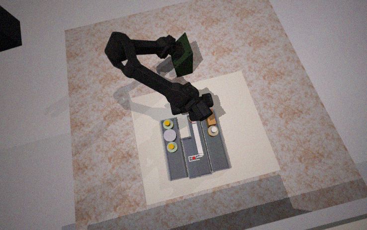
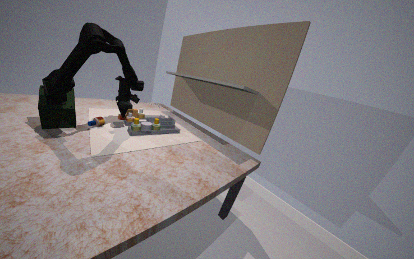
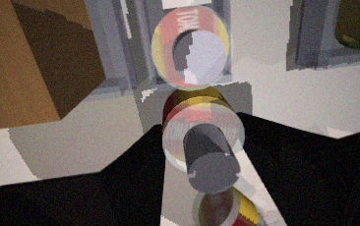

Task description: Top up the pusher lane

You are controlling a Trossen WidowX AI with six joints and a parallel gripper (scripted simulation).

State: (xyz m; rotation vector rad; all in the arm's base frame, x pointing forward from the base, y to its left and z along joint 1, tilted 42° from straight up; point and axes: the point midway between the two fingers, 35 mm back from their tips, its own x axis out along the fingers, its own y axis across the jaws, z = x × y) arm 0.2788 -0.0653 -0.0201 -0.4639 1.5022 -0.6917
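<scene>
My gripper tip is 7 cm short of the brown box, 7 cm to the right of it and 1 cm above it. Round my gripper tip: pale jar: 14 cm ahead, 6 cm to the left; sprung lane: 19 cm ahead, 5 cm to the right, 3 cm below; grey disc: 9 cm ahead, 14 cm to the right, 2 cm below.
</scene>
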